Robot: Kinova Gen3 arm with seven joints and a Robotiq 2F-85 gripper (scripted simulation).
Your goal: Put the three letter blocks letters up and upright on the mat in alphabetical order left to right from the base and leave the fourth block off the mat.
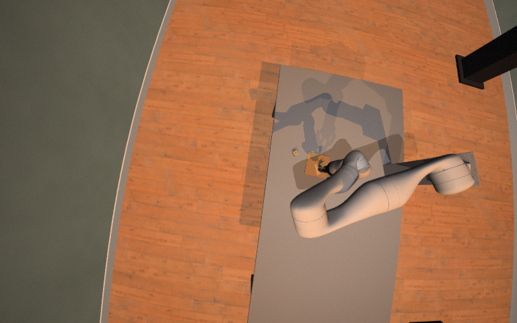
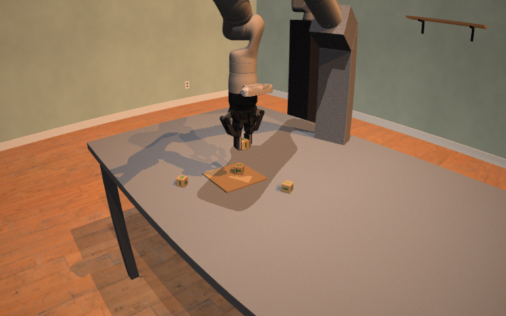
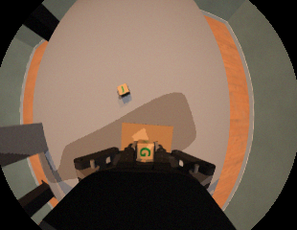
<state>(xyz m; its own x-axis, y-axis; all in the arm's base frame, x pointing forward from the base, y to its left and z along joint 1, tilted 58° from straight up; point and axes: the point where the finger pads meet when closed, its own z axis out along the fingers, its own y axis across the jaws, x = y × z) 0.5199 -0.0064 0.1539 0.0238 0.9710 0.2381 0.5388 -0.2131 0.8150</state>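
Right now my hand is 40 mm to the left of the mat and 120 mm above it.
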